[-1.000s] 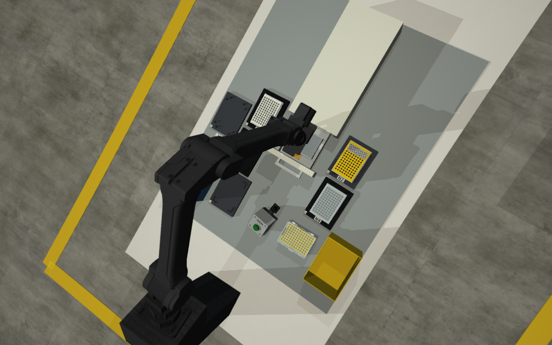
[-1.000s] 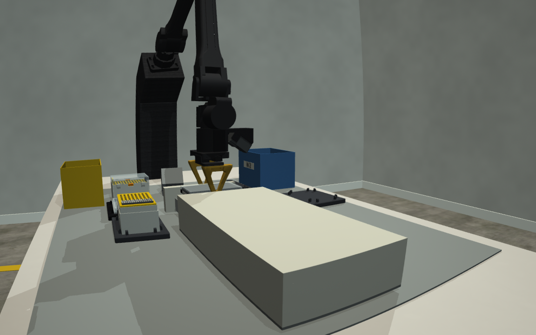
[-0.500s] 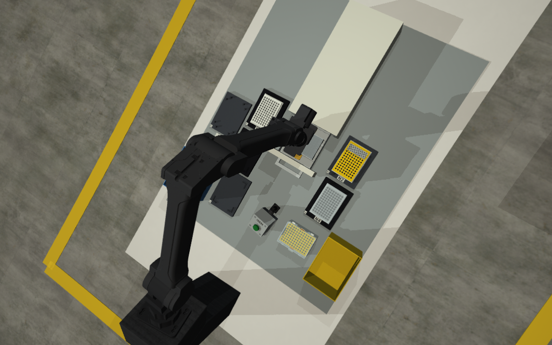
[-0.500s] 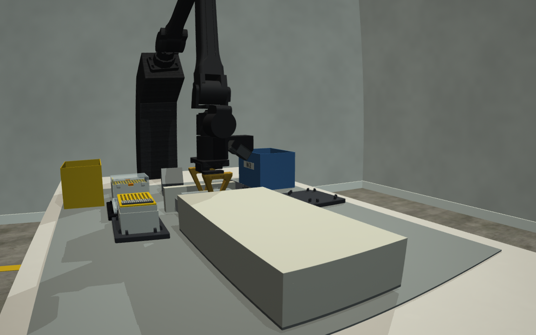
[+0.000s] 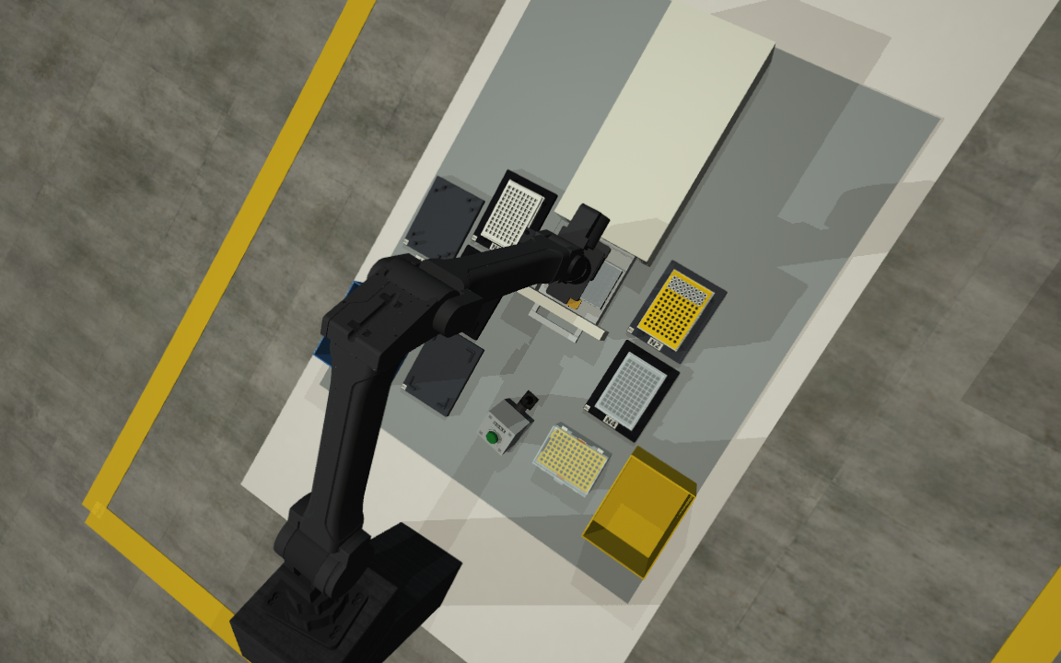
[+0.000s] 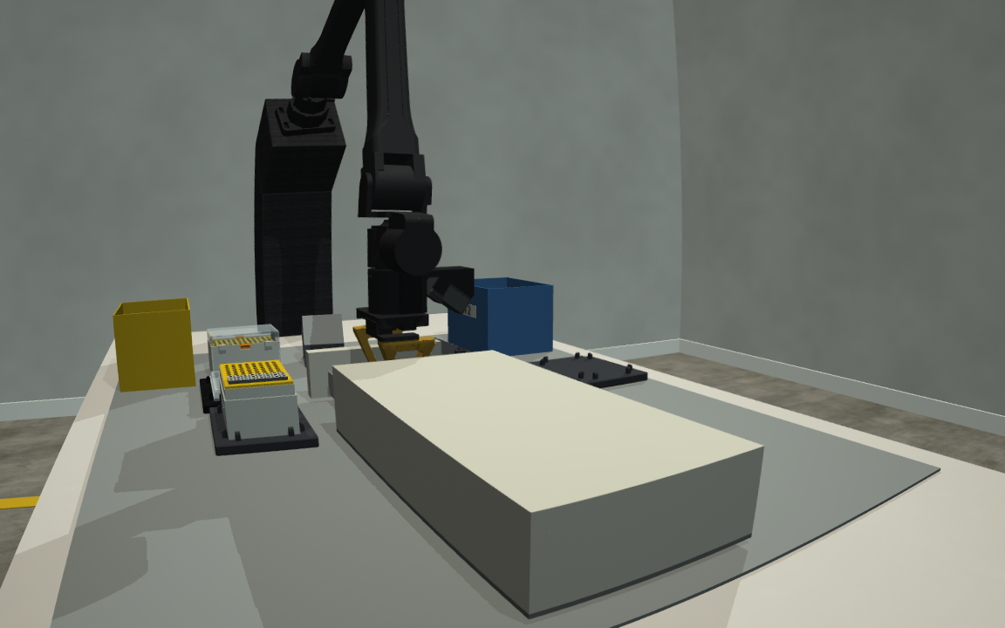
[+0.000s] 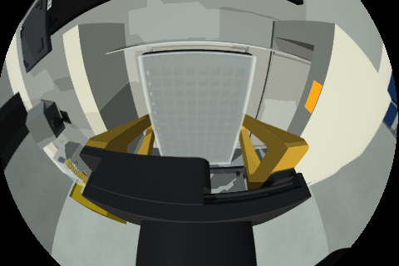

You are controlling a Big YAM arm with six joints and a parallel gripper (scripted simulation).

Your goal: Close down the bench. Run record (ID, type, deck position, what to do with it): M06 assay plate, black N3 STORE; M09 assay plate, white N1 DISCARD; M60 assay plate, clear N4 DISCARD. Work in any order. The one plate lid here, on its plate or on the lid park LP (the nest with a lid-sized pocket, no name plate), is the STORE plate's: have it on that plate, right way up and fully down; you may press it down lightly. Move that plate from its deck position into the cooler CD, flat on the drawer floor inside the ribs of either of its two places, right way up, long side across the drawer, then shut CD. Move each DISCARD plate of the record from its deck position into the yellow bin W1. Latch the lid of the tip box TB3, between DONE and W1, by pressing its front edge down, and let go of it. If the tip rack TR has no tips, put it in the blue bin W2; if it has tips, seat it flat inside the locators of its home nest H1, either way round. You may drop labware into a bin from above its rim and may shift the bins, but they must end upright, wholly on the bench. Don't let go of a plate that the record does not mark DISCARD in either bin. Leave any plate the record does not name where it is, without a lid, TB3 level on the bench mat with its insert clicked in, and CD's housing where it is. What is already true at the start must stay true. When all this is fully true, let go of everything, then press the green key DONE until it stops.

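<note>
Now: hand right at the black plate. The rest, counted from my hand: cooler CD: 16 cm ahead, 3 cm to the right; then clear plate lid: 1 cm above; then cooler drawer: 4 cm ahead, 1 cm to the right, 1 cm below.
</note>
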